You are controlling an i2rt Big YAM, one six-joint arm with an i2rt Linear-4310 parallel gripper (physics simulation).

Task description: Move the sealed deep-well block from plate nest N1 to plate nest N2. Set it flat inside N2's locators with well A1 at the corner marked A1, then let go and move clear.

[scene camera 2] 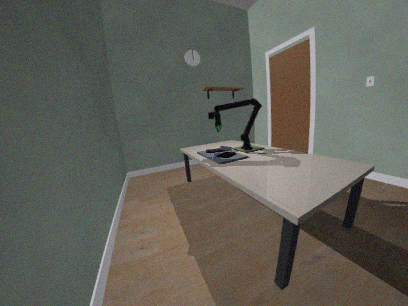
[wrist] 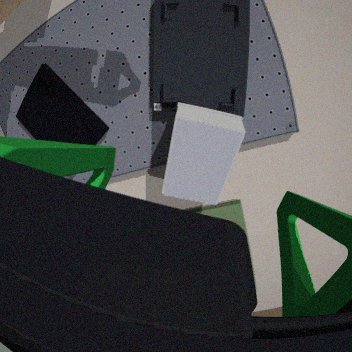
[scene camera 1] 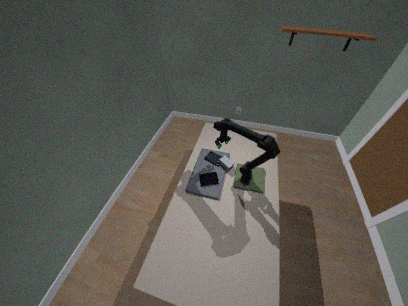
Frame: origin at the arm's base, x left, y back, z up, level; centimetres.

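Where they show: gripper, fingertip midpoint: (scene camera 2: 218,132) (wrist: 201,180) (scene camera 1: 222,146); arm's base, link origin: (scene camera 2: 246,148) (scene camera 1: 246,178).
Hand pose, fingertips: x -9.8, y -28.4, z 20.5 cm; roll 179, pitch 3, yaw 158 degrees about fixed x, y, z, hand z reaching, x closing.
Note:
Each offset is from my fingertips to the top centre of the thing.
The block @[dx +2.1, dy +6.2, dz -14.5 cm] (scene camera 1: 226,162) (scene camera 2: 226,148) (wrist: 205,155) is white and boxy. In the wrist view it lies askew at the near end of a dark nest plate @[dx +0.0, dy -7.7, dz -18.7 cm] (scene camera 1: 213,158) (wrist: 200,55), outside its corner locators, and overhangs the board's edge. It looks tilted; what supports it is unclear. A small label, probably A1, sits by the plate's near-left locator. A black rectangular object @[dx +24.8, dy -2.4, dz -18.7 cm] (scene camera 1: 209,178) (scene camera 2: 225,155) (wrist: 60,107) is on the same board; whether it is a nest is unclear. Nest numbers are unreadable. My gripper (scene camera 1: 222,144) (scene camera 2: 218,128) (wrist: 201,180) is open and empty, high above the board.
The grey perforated board (scene camera 1: 197,188) (scene camera 2: 235,160) (wrist: 275,95) carries the nest plate and black object. The arm's base stands on a green plate (scene camera 1: 256,186) (wrist: 230,214) beside it. A wall shelf (scene camera 1: 327,33) (scene camera 2: 222,89) is in the background.

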